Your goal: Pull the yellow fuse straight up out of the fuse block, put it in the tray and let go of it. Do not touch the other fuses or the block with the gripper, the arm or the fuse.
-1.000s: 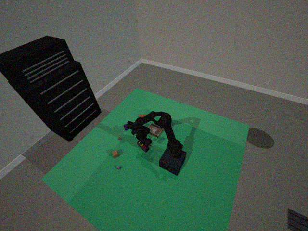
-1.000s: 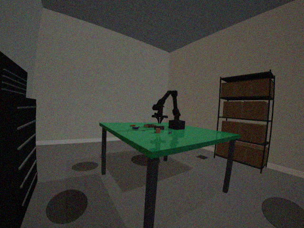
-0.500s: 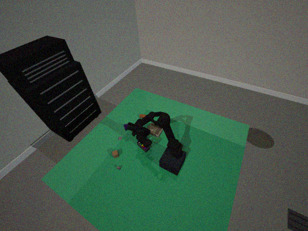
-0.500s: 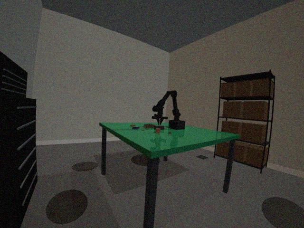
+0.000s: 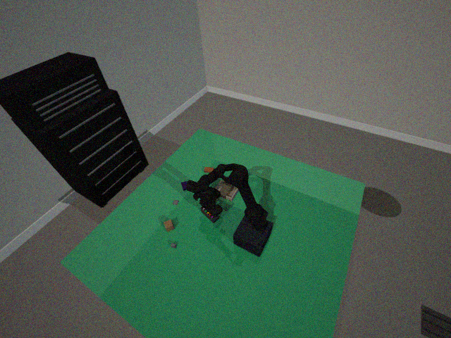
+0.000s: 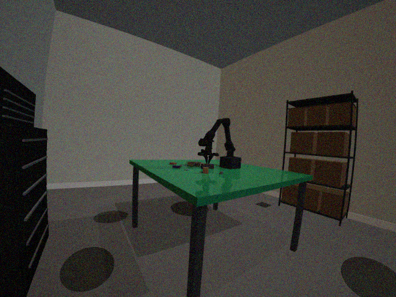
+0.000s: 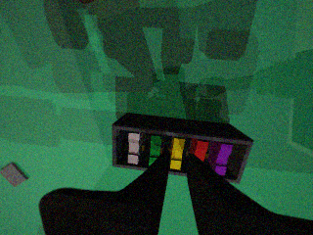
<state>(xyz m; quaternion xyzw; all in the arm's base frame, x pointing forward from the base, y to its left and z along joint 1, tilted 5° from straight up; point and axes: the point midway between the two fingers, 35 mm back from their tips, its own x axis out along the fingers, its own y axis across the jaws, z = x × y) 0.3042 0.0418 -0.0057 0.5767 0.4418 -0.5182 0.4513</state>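
Right now my gripper tip is 20 mm above the yellow fuse. Round my gripper tip: green fuse (20 mm below, 20 mm ahead); then red fuse (20 mm below, 20 mm behind); then purple fuse (40 mm behind, 20 mm below, 10 mm to the left).
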